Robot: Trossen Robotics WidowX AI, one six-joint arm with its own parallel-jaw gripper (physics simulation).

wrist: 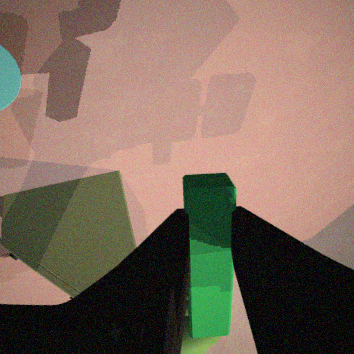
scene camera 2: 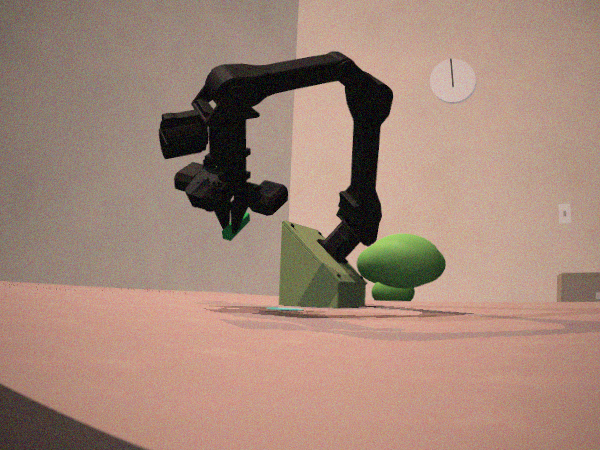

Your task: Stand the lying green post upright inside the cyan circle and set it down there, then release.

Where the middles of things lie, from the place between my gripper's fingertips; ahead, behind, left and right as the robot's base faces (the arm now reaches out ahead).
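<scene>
Green post [wrist: 209,198]: my gripper 10 mm past it, 10 mm below it.
</scene>
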